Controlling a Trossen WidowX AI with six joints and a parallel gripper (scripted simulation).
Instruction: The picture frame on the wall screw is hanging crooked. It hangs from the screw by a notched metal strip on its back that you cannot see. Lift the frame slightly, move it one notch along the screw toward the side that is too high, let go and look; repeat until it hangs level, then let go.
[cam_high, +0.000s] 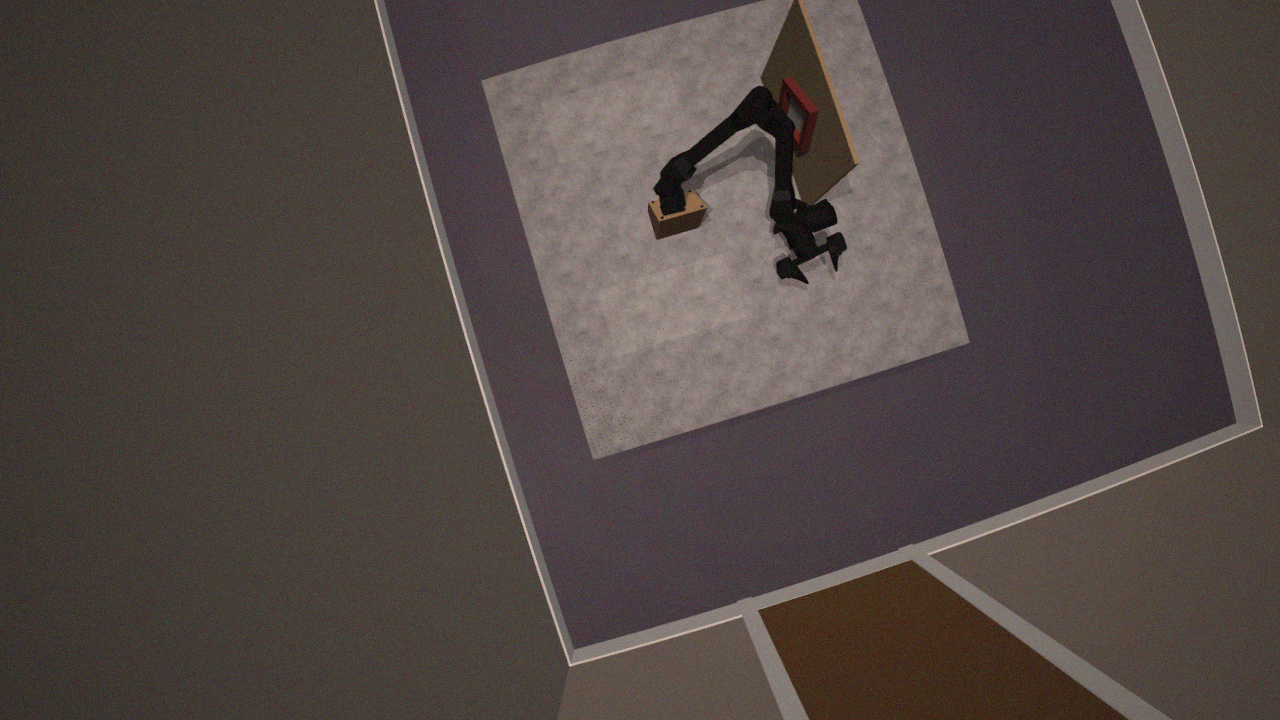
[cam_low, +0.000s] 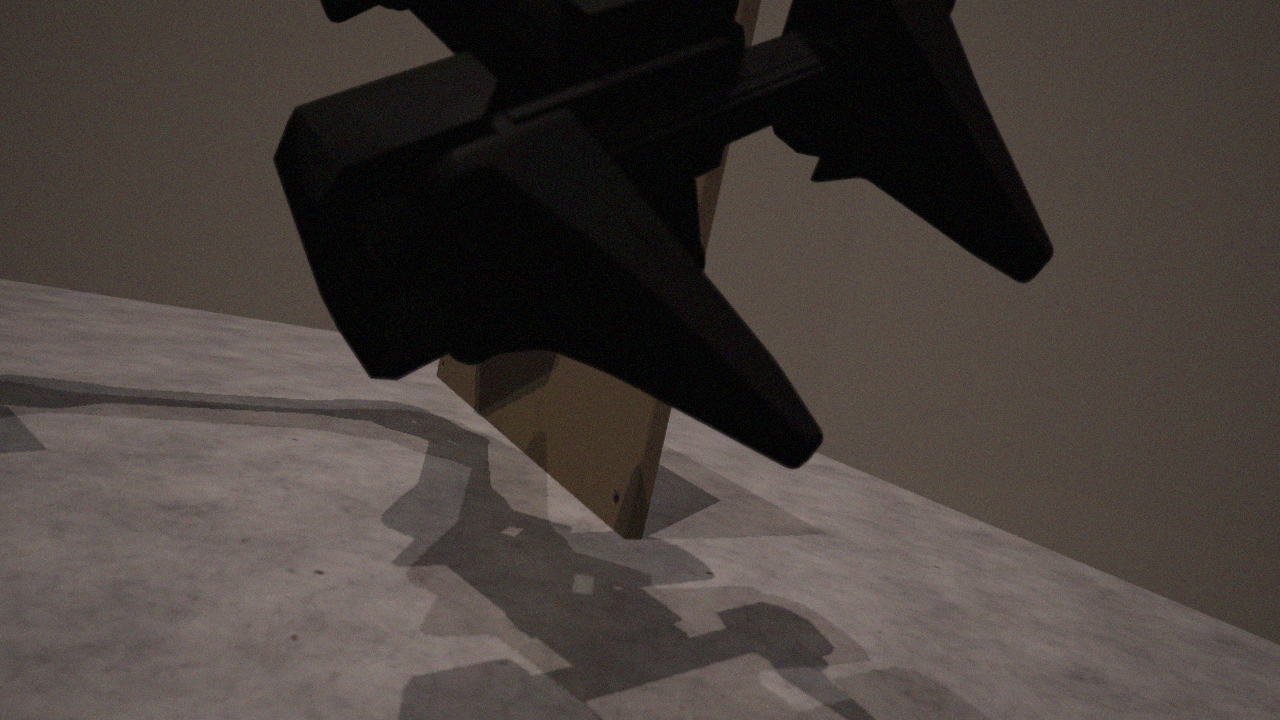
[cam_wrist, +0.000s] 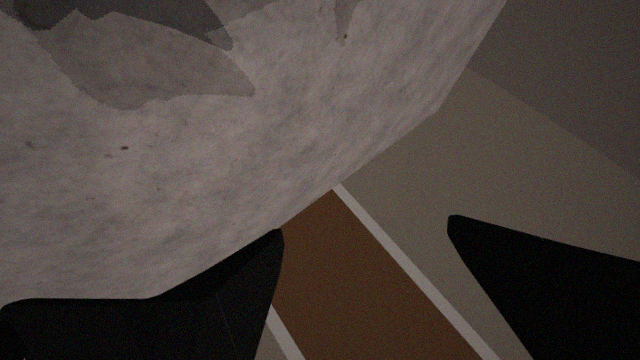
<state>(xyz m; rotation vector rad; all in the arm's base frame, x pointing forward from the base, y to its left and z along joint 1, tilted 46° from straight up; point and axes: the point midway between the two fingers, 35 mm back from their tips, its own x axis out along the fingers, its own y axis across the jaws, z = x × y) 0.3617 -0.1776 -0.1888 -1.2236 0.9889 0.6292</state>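
Now: gripper tip 3 cm short of the red picture frame, 47 cm to the right of it and 2 cm below it. The rest, counted from my gripper tip: tan wall board 4 cm ahead, 47 cm to the left, 2 cm above.
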